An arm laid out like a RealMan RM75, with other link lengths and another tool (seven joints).
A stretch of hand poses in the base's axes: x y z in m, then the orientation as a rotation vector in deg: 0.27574 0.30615 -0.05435 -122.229 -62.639 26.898; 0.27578 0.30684 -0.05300 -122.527 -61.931 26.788; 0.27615 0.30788 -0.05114 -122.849 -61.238 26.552; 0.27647 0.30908 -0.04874 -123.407 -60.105 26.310; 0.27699 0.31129 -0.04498 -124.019 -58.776 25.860; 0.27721 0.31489 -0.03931 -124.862 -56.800 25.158; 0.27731 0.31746 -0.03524 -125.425 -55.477 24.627; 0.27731 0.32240 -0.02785 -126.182 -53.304 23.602; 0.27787 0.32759 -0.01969 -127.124 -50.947 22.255; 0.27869 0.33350 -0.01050 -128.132 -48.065 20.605; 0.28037 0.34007 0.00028 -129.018 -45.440 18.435
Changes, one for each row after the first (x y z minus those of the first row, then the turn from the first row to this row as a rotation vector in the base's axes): 0.00004 0.00069 0.00135 -0.093 0.101 -0.583; 0.00041 0.00173 0.00321 -0.154 0.112 -1.197; 0.00073 0.00293 0.00561 -0.351 0.195 -2.164; 0.00125 0.00514 0.00937 -0.482 0.212 -3.337; 0.00147 0.00874 0.01504 -0.628 0.236 -5.077; 0.00157 0.01131 0.01911 -0.711 0.211 -6.258; 0.00157 0.01625 0.02650 -0.663 0.144 -8.212; 0.00213 0.02144 0.03466 -0.646 -0.137 -10.420; 0.00295 0.02735 0.04385 -0.553 -0.447 -13.095; 0.00463 0.03392 0.05463 -0.213 -1.137 -15.721
